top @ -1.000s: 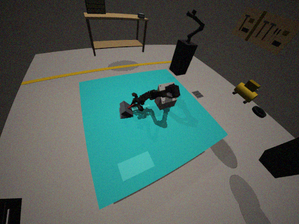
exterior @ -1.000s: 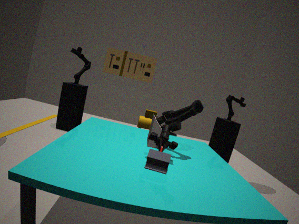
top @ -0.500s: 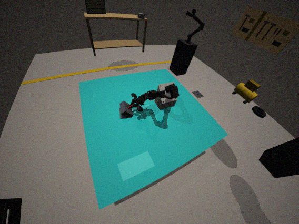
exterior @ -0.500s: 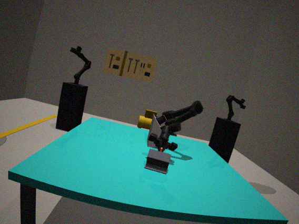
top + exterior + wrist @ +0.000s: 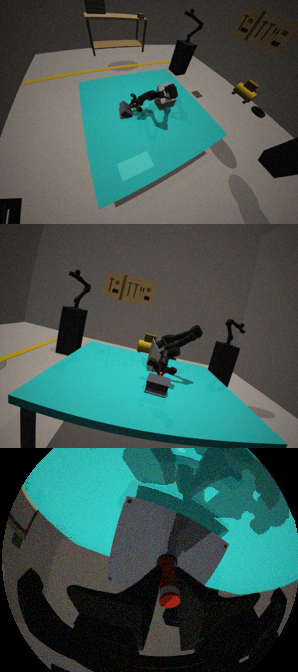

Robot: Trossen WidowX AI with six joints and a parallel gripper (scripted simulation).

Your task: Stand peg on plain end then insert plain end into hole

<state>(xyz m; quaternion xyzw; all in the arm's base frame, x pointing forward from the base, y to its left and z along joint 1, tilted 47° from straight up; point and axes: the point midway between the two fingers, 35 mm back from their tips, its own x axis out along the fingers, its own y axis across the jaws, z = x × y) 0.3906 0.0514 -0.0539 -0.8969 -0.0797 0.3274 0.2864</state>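
My gripper tip is now 1 cm below the red peg and 1 cm past it. The rest, counted from my gripper tip: sloped grey panel (3 cm below, 3 cm ahead, 1 cm to the right).
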